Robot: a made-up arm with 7 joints.
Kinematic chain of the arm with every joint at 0, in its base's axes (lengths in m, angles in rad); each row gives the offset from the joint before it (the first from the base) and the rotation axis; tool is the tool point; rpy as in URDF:
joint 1: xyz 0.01 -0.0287 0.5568 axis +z
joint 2: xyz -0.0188 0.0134 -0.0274 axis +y
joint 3: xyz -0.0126 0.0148 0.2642 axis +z
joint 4: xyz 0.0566 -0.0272 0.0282 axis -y
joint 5: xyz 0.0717 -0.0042 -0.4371 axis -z
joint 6: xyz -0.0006 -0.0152 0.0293 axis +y
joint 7: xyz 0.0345 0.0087 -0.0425 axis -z
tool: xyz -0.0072 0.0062 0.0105 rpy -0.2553 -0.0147 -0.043
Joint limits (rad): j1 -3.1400..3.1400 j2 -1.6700..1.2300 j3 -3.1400..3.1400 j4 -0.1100..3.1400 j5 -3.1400..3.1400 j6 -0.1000..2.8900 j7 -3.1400..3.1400
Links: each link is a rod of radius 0.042 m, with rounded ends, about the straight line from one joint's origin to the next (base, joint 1, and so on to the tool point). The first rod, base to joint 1, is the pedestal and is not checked.
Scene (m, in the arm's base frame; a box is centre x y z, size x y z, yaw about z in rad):
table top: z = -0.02
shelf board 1: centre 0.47 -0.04 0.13 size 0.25 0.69 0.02 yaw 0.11
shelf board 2: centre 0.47 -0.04 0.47 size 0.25 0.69 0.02 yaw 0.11
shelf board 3: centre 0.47 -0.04 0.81 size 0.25 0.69 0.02 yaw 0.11
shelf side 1: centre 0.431 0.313 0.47 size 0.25 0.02 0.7 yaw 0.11
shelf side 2: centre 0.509 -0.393 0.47 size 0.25 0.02 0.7 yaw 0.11
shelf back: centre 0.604 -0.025 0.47 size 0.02 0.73 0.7 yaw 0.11
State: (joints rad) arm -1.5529 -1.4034 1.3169 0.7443 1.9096 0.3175 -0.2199
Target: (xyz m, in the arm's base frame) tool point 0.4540 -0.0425 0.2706
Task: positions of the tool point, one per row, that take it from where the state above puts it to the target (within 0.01 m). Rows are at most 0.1 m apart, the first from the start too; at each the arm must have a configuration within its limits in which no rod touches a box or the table.
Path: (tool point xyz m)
1: 0.3516 -0.0251 0.6012
2: 0.2739 -0.0415 0.5614
3: 0.1944 -0.0681 0.5466
4: 0.2256 -0.0671 0.4986
5: 0.2391 -0.0733 0.4303
6: 0.2269 -0.0787 0.3505
7: 0.1870 -0.0720 0.2706
8: 0.2705 -0.0621 0.2479
9: 0.3631 -0.0546 0.2491
10: 0.4540 -0.0425 0.2706

